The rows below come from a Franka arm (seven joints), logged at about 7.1 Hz.
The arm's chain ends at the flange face. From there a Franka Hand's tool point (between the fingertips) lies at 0.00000 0.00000 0.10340 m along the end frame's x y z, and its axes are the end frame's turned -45 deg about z.
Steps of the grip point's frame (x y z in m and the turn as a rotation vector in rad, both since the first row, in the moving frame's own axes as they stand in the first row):
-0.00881 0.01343 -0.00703 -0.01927 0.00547 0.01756
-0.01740 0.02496 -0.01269 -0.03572 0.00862 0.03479
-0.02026 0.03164 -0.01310 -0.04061 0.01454 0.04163
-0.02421 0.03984 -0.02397 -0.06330 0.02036 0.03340
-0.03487 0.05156 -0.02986 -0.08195 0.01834 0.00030
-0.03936 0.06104 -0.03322 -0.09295 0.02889 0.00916
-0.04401 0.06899 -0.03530 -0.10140 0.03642 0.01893
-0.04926 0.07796 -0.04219 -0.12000 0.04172 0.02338
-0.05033 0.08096 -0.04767 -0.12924 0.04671 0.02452
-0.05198 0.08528 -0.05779 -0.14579 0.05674 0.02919
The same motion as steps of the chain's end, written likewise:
0.00147 0.01470 -0.00701 -0.00976 0.01749 0.01756
0.00214 0.02792 -0.01262 -0.01916 0.03135 0.03479
0.00406 0.03471 -0.01300 -0.01843 0.03900 0.04163
0.00499 0.04205 -0.02374 -0.03036 0.05916 0.03340
0.00448 0.05647 -0.02950 -0.04498 0.07092 0.00030
0.00646 0.06628 -0.03273 -0.04530 0.08615 0.00916
0.00765 0.07507 -0.03470 -0.04595 0.09745 0.01893
0.00857 0.08411 -0.04136 -0.05535 0.11435 0.02338
0.00891 0.08666 -0.04670 -0.05836 0.12442 0.02452
0.00890 0.09036 -0.05653 -0.06297 0.14321 0.02919

